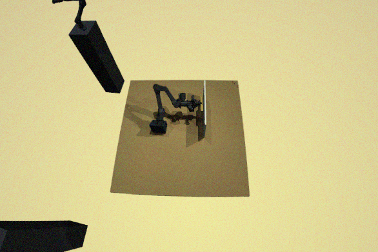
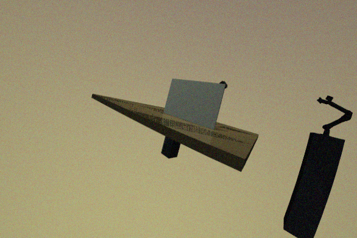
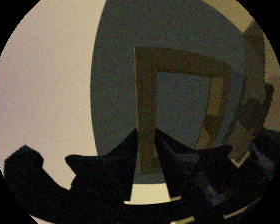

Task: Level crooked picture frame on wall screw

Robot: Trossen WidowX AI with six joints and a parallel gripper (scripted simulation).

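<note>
Now: gripper tip 5 cm above the yellow picture frame, 1 cm to the left of it and 1 cm short of it. Round my gripper tip: thin upright wall 7 cm below, 2 cm to the right, 2 cm ahead.
</note>
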